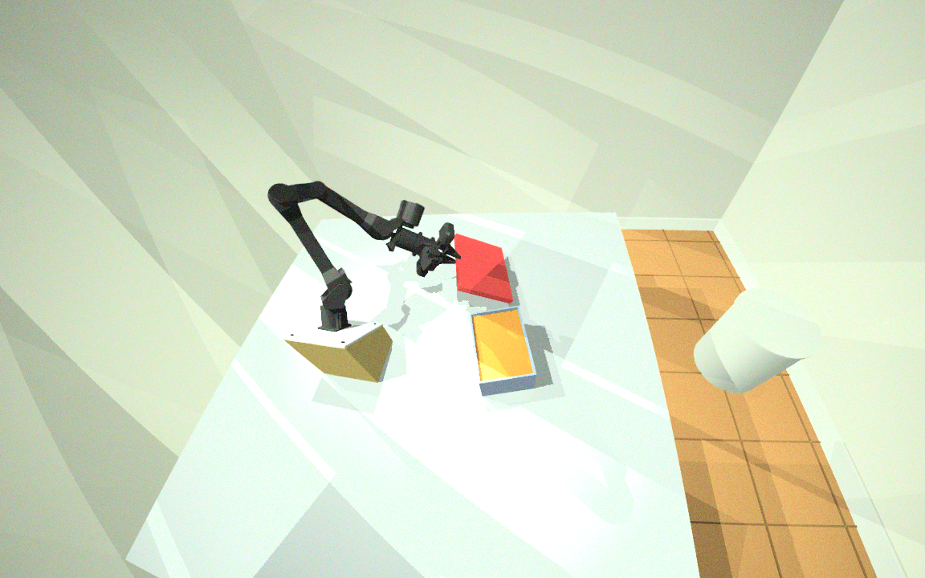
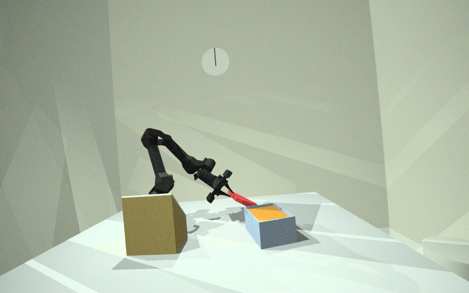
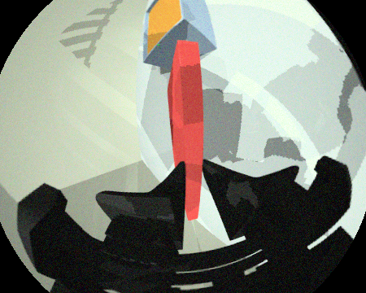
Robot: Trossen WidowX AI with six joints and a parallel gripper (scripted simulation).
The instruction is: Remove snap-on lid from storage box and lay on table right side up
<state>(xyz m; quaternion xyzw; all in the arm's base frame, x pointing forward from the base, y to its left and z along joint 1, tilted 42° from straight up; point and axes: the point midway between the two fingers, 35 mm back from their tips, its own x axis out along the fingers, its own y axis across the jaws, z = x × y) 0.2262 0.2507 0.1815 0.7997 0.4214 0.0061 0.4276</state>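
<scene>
Right now my gripper tip is 70 mm short of the red lid, 20 mm to the right of it and 40 mm above it. From my gripper tip the other things lie so: storage box (180 mm ahead, 240 mm to the right, 60 mm below).
</scene>
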